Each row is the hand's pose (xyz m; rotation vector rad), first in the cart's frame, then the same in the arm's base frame.
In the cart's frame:
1: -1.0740 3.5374 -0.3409 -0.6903 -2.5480 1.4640
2: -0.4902 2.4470 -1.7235 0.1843 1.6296 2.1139
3: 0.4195 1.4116 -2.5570 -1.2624 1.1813 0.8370
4: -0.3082 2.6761 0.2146 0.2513 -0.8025 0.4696
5: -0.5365 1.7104 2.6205 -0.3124 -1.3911 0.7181
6: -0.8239 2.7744 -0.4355 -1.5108 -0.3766 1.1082
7: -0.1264 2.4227 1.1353 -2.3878 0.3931 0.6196
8: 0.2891 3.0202 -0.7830 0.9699 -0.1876 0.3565
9: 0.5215 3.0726 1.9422 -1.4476 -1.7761 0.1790
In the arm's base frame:
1: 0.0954 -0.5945 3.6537 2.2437 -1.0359 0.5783
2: -0.9223 -1.5485 2.4308 -0.3678 -0.5450 -0.7995
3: -1.9347 -1.8617 1.2178 0.4131 -0.3026 -2.3319
4: -0.1018 0.2138 2.6818 1.4538 1.4649 1.3641
5: 1.5155 2.0759 1.8512 1.7358 0.4584 1.4322
6: -0.0285 -0.6004 2.8548 1.0426 -0.4273 2.8822
7: 0.2721 1.0743 2.4275 0.4057 1.1513 -2.7544
8: -1.1819 -0.3018 2.8766 1.1868 2.5160 0.8659
9: 0.0388 2.1446 2.9691 0.9753 -0.6831 1.3783

